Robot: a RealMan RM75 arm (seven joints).
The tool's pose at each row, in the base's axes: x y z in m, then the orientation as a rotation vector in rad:
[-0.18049 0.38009 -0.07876 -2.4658 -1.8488 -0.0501]
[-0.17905 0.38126 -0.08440 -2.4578 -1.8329 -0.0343]
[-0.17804 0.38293 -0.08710 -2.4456 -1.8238 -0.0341]
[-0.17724 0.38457 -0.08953 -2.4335 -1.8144 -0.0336]
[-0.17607 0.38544 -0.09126 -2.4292 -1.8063 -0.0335]
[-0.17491 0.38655 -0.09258 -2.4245 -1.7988 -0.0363]
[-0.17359 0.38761 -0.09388 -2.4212 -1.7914 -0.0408]
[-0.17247 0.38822 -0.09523 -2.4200 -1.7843 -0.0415]
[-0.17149 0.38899 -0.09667 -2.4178 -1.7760 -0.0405]
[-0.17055 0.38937 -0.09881 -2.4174 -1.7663 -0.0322]
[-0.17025 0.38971 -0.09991 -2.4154 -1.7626 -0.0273]
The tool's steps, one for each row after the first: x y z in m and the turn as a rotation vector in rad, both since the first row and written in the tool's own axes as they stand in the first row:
[0.00118 0.00121 0.00569 0.0188 0.0017 0.0057]
[0.00289 0.00179 0.00849 0.0310 0.0108 0.0060]
[0.00454 0.00217 0.01101 0.0434 0.0198 0.0064]
[0.00560 0.00310 0.01279 0.0499 0.0248 0.0091]
[0.00690 0.00394 0.01417 0.0553 0.0313 0.0113]
[0.00821 0.00494 0.01552 0.0590 0.0380 0.0140]
[0.00902 0.00589 0.01690 0.0627 0.0415 0.0174]
[0.00995 0.00665 0.01838 0.0683 0.0451 0.0211]
[0.01044 0.00751 0.02053 0.0764 0.0445 0.0264]
[0.01079 0.00773 0.02165 0.0814 0.0442 0.0277]

